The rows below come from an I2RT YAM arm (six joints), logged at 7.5 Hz.
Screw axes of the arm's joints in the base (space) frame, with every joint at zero. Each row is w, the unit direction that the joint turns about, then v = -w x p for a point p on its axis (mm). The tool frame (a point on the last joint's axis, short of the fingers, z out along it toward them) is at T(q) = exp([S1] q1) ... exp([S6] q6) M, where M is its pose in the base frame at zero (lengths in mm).
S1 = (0, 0, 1, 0.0, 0.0, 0.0)
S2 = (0, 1, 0, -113.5, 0.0, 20.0)
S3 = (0, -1, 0, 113.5, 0.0, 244.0)
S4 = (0, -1, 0, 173.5, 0.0, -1.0)
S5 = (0, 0, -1, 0.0, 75.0, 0.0)
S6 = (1, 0, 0, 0.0, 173.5, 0.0)
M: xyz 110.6 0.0 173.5 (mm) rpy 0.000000 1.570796 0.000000 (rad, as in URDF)
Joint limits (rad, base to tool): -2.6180..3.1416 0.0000..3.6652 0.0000..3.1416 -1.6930..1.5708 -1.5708..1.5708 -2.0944..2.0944
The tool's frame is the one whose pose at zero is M.
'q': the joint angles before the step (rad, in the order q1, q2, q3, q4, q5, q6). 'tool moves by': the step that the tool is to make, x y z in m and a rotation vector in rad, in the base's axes. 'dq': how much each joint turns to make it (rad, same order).
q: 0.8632, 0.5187, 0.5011, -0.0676, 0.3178, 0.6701
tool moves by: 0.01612, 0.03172, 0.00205, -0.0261, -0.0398, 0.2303
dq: 0.0035, 0.1800, 0.0241, 0.1754, -0.2227, -0.0654
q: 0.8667, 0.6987, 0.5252, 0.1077, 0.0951, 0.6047
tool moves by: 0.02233, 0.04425, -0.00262, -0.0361, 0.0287, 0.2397
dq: 0.0164, 0.2565, 0.0847, 0.1252, -0.2223, -0.0209
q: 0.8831, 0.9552, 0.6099, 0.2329, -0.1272, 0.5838
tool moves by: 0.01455, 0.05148, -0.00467, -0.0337, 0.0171, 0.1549
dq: 0.0665, 0.2433, 0.1196, 0.0834, -0.0867, -0.0188
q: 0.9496, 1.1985, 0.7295, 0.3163, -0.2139, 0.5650
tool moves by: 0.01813, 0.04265, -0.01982, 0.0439, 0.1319, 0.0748
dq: 0.0236, 0.2235, 0.0814, 0.1342, -0.0715, 0.1276
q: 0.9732, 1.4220, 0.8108, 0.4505, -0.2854, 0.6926
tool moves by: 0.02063, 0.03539, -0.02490, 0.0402, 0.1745, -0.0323
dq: 0.0091, 0.2009, 0.0883, 0.0976, 0.0128, 0.1786
